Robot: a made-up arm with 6 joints. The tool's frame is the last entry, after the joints.
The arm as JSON. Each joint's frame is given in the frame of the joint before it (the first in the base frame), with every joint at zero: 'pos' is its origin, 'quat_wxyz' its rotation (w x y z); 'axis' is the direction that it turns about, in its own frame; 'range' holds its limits. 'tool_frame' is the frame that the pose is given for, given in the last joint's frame.
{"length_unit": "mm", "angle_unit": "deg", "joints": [
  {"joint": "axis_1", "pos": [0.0, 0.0, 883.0], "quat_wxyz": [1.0, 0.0, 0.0, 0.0], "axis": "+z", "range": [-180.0, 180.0]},
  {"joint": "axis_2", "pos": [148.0, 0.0, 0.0], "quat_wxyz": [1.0, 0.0, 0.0, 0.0], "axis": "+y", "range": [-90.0, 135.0]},
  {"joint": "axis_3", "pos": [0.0, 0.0, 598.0], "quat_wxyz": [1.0, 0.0, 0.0, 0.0], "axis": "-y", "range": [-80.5, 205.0]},
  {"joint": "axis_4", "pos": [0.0, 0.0, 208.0], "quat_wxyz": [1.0, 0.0, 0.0, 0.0], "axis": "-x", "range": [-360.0, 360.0]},
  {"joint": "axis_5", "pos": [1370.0, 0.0, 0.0], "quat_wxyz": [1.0, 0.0, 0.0, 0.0], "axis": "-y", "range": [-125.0, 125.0]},
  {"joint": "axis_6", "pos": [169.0, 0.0, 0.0], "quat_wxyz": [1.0, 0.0, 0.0, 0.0], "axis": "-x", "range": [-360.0, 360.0]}
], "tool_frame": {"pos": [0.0, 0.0, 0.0], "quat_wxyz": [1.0, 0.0, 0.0, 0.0]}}
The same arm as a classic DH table. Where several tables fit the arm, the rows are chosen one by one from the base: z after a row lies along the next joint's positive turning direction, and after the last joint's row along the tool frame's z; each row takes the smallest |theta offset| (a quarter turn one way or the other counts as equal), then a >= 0, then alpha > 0; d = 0 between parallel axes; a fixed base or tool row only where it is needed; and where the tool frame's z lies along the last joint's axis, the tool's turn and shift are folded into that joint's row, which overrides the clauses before.
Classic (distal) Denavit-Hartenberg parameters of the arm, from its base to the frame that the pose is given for. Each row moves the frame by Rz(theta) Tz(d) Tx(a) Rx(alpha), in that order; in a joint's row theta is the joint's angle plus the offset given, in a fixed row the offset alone. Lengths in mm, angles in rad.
axis_1: theta_offset 0  d 883  a 148  alpha -1.5708
axis_2: theta_offset -1.5708  d 0  a 598  alpha 3.1416
axis_3: theta_offset 0  d 0  a 208  alpha -1.5708
axis_4: theta_offset 0  d -1370  a 0  alpha 1.5708
axis_5: theta_offset 0  d 0  a 0  alpha -1.5708
axis_6: theta_offset 1.5708  d -169  a 0  alpha 1.5708
tool (fixed): theta_offset -1.5708  d 0  a 0  alpha 0
Joint limits (rad, base to tool): -3.1416..3.1416 -1.5708..2.3562 -1.405..3.5779 -6.2832..6.2832 -2.1817..2.1817 -6.2832..6.2832

